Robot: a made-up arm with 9 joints. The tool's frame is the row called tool.
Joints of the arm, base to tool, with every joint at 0 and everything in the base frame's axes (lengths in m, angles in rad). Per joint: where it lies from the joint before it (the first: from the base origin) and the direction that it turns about. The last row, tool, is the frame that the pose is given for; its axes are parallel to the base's.
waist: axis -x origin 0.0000 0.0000 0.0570
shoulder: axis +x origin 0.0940 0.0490 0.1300
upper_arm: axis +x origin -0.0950 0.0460 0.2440
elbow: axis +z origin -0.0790 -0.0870 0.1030
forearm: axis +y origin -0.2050 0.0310 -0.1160
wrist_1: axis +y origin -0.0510 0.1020 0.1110
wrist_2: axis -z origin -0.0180 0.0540 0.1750
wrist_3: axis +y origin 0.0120 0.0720 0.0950
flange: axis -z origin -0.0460 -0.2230 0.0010
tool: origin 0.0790 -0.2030 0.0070
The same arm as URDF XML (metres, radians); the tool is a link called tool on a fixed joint. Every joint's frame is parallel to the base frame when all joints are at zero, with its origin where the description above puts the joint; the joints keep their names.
<robot name="arm">
<joint name="waist" type="continuous"><parent link="base"/><child link="link1"/><origin xyz="0.0000 0.0000 0.0570" rpy="0.0000 0.0000 0.0000"/><axis xyz="-1 0 0"/></joint>
<joint name="shoulder" type="continuous"><parent link="link1"/><child link="link2"/><origin xyz="0.0940 0.0490 0.1300" rpy="0.0000 0.0000 0.0000"/><axis xyz="1 0 0"/></joint>
<joint name="upper_arm" type="continuous"><parent link="link2"/><child link="link3"/><origin xyz="-0.0950 0.0460 0.2440" rpy="0.0000 0.0000 0.0000"/><axis xyz="1 0 0"/></joint>
<joint name="elbow" type="continuous"><parent link="link3"/><child link="link4"/><origin xyz="-0.0790 -0.0870 0.1030" rpy="0.0000 0.0000 0.0000"/><axis xyz="0 0 1"/></joint>
<joint name="forearm" type="continuous"><parent link="link4"/><child link="link5"/><origin xyz="-0.2050 0.0310 -0.1160" rpy="0.0000 0.0000 0.0000"/><axis xyz="0 1 0"/></joint>
<joint name="wrist_1" type="continuous"><parent link="link5"/><child link="link6"/><origin xyz="-0.0510 0.1020 0.1110" rpy="0.0000 0.0000 0.0000"/><axis xyz="0 1 0"/></joint>
<joint name="wrist_2" type="continuous"><parent link="link6"/><child link="link7"/><origin xyz="-0.0180 0.0540 0.1750" rpy="0.0000 0.0000 0.0000"/><axis xyz="0 0 -1"/></joint>
<joint name="wrist_3" type="continuous"><parent link="link7"/><child link="link8"/><origin xyz="0.0120 0.0720 0.0950" rpy="0.0000 0.0000 0.0000"/><axis xyz="0 1 0"/></joint>
<joint name="flange" type="continuous"><parent link="link8"/><child link="link9"/><origin xyz="-0.0460 -0.2230 0.0010" rpy="0.0000 0.0000 0.0000"/><axis xyz="0 0 -1"/></joint>
<joint name="tool_fixed" type="fixed"><parent link="link9"/><child link="tool"/><origin xyz="0.0790 -0.2030 0.0070" rpy="0.0000 0.0000 0.0000"/></joint>
<link name="base"/>
<link name="link1"/>
<link name="link2"/>
<link name="link3"/>
<link name="link4"/>
<link name="link5"/>
<link name="link6"/>
<link name="link7"/>
<link name="link8"/>
<link name="link9"/>
<link name="tool"/>
</robot>

